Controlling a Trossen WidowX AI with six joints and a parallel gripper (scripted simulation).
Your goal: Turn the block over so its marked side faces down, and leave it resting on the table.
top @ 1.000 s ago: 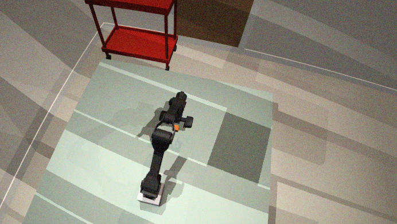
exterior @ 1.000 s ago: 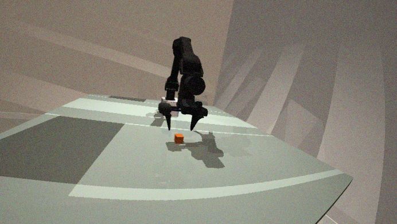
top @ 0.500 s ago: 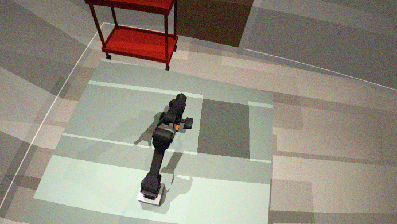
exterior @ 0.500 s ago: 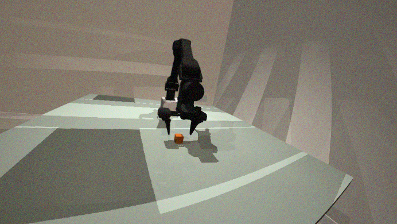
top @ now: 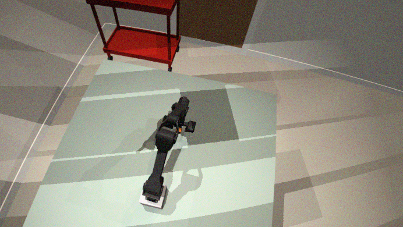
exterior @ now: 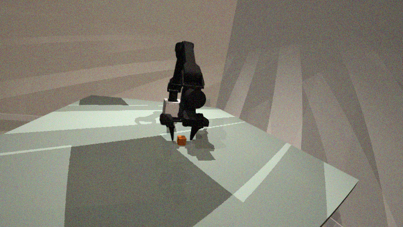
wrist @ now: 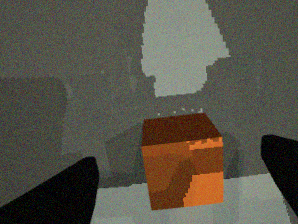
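My gripper tip is now 1 cm past the block.
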